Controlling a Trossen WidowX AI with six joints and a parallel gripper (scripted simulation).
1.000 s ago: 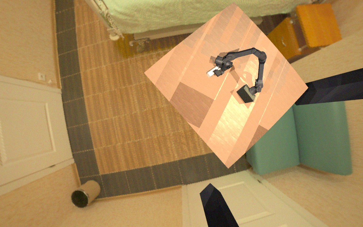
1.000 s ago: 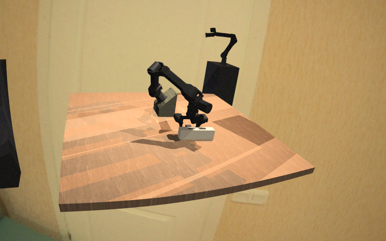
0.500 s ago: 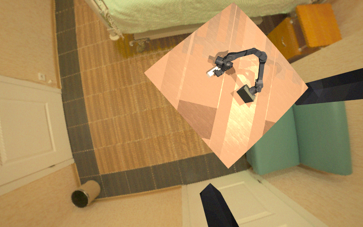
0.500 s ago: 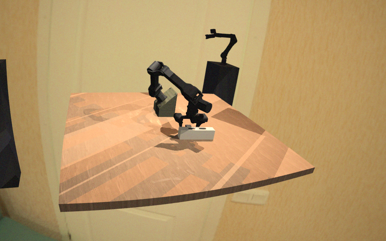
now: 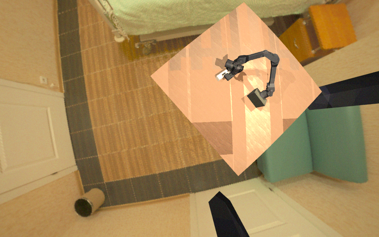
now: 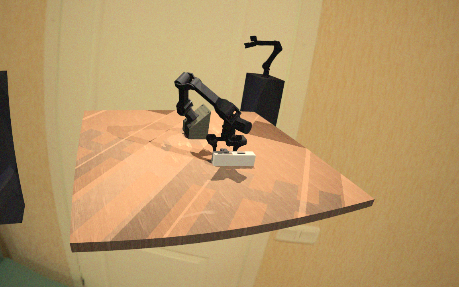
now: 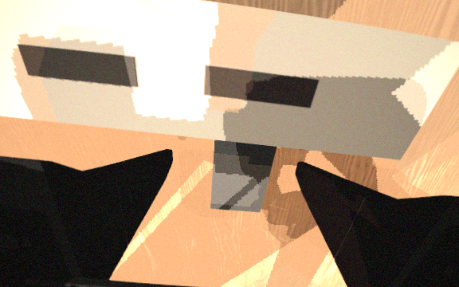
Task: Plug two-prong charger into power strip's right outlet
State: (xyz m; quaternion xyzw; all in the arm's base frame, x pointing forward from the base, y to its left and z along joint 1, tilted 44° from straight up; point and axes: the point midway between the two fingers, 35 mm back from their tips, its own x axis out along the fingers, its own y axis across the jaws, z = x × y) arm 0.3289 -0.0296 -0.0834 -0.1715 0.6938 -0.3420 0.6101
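Right now my gripper tip is 20 mm short of the two-prong charger, 10 mm to the left of it and 10 mm below it.
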